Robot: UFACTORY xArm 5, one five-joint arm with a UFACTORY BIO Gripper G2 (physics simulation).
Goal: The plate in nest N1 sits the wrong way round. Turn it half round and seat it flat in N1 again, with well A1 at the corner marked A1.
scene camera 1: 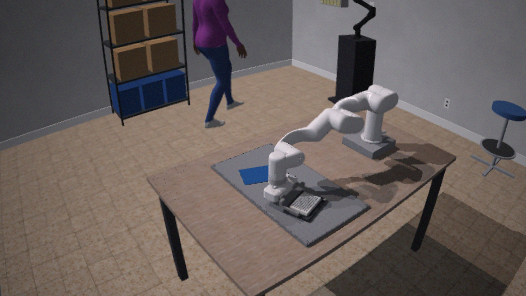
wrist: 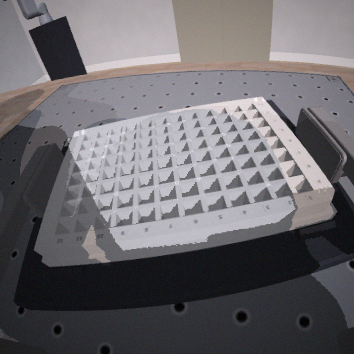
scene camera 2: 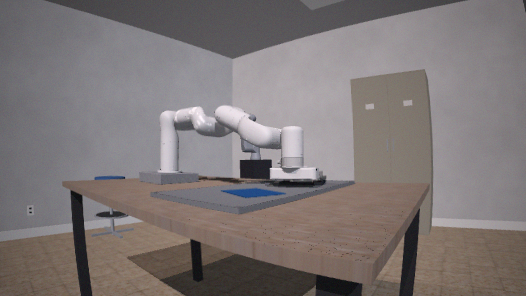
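Observation:
A white well plate lies in the black nest on the grey perforated board. In the wrist view its long side runs left to right, and small numbers along the near edge look upside down, with 12 at the left. I cannot tell if it is fully flat, and the A1 mark on the nest is not readable. My gripper is open, low over the plate, with one finger beyond each short end. Gaps show between pads and plate.
A flat blue rectangle lies on the board beside the gripper. The board rests on a wooden table. The arm's grey base stands at the table's far end. A person is on the floor beyond the table.

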